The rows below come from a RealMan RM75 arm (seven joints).
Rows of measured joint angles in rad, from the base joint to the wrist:
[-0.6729, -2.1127, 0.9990, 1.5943, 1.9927, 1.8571, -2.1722]
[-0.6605, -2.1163, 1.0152, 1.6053, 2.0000, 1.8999, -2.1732]
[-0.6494, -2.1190, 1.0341, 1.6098, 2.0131, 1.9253, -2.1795]
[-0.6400, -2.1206, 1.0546, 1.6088, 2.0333, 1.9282, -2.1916]
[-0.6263, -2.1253, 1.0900, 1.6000, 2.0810, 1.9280, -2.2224]
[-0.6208, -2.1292, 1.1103, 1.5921, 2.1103, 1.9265, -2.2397]
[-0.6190, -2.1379, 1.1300, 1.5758, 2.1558, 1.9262, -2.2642]
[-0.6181, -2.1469, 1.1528, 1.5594, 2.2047, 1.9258, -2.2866]
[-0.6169, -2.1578, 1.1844, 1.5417, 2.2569, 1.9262, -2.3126]
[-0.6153, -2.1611, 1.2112, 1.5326, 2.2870, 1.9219, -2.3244]
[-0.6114, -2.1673, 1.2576, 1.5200, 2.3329, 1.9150, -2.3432]
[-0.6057, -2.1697, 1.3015, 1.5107, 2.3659, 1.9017, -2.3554]
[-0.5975, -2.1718, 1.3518, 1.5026, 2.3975, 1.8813, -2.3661]
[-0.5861, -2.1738, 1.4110, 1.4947, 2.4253, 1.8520, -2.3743]
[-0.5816, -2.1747, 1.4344, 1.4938, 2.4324, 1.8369, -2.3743]
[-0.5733, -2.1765, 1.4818, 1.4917, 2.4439, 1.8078, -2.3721]
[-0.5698, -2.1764, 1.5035, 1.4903, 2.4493, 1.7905, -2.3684]
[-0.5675, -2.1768, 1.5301, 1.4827, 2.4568, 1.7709, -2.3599]
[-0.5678, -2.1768, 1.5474, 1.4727, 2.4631, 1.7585, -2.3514]
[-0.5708, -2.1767, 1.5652, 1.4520, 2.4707, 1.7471, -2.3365]
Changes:
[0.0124, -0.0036, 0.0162, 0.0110, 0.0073, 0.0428, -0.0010]
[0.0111, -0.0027, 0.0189, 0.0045, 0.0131, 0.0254, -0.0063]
[0.0094, -0.0016, 0.0205, -0.0010, 0.0202, 0.0029, -0.0121]
[0.0137, -0.0047, 0.0354, -0.0088, 0.0477, -0.0002, -0.0308]
[0.0055, -0.0039, 0.0203, -0.0079, 0.0293, -0.0015, -0.0173]
[0.0018, -0.0087, 0.0197, -0.0163, 0.0455, -0.0003, -0.0245]
[0.0009, -0.0090, 0.0228, -0.0164, 0.0489, -0.0004, -0.0224]
[0.0012, -0.0109, 0.0316, -0.0177, 0.0522, 0.0004, -0.0260]
[0.0016, -0.0033, 0.0268, -0.0091, 0.0301, -0.0043, -0.0118]
[0.0039, -0.0062, 0.0464, -0.0126, 0.0459, -0.0069, -0.0188]
[0.0057, -0.0024, 0.0439, -0.0093, 0.0330, -0.0133, -0.0122]
[0.0082, -0.0021, 0.0503, -0.0081, 0.0316, -0.0204, -0.0107]
[0.0114, -0.0020, 0.0592, -0.0079, 0.0278, -0.0293, -0.0082]
[0.0045, -0.0009, 0.0234, -0.0009, 0.0071, -0.0151, 0.0000]
[0.0083, -0.0018, 0.0474, -0.0021, 0.0115, -0.0291, 0.0022]
[0.0035, 0.0001, 0.0217, -0.0014, 0.0054, -0.0173, 0.0037]
[0.0023, -0.0004, 0.0266, -0.0076, 0.0075, -0.0196, 0.0085]
[-0.0003, 0.0000, 0.0173, -0.0100, 0.0063, -0.0124, 0.0085]
[-0.0030, 0.0001, 0.0178, -0.0207, 0.0076, -0.0114, 0.0149]

